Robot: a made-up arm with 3 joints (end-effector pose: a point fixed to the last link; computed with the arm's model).
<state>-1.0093 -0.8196 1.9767</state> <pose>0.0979 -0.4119 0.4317 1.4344 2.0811 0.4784</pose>
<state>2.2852 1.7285 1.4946</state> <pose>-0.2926 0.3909 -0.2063 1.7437 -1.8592 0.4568</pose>
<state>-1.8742 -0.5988 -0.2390</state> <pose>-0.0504 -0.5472 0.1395 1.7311 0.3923 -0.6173</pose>
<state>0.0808 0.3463 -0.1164</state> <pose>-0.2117 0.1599 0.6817 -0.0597 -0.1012 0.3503</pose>
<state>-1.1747 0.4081 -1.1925</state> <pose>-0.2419 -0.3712 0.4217 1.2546 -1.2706 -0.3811</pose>
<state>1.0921 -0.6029 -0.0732</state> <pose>-0.0411 0.5429 0.2802 -1.0790 -0.3931 -0.5031</pose>
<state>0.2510 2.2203 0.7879</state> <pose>-0.2606 0.0210 0.7320 -1.0098 0.7019 2.0563</pose>
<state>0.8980 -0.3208 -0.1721</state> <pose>-0.0983 0.5116 0.3689 -0.9154 -0.3032 -0.2220</pose>
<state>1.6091 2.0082 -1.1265</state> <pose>-0.2332 0.4570 0.3178 -0.0335 0.7192 1.5998</pose>
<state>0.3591 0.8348 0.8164</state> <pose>-0.2173 0.2972 0.6456 -0.6618 0.9095 0.6470</pose>
